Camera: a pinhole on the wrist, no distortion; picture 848 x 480 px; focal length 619.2 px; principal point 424.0 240.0 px. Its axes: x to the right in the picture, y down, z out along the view. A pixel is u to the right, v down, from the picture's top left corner.
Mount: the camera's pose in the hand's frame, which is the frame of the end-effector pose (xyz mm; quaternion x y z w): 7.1 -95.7 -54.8 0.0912 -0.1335 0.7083 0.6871
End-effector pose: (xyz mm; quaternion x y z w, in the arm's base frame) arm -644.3 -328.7 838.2 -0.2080 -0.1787 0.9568 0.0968
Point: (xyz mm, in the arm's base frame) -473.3 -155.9 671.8
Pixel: behind the camera
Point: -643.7 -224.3 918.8
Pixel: 421.6 269.3
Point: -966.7 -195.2 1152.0
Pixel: outside the picture
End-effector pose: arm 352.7 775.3 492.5 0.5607 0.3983 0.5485 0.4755
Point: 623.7 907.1 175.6
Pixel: 147.7 99.9
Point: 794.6 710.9 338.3
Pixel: 534.6 290.3
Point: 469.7 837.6 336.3
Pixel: 326.8 117.0
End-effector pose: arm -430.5 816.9 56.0 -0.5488 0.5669 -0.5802 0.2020
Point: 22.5 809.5 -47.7
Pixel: 652.6 450.4
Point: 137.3 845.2 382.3
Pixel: 147.5 302.3
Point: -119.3 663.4 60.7
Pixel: 650.9 149.8
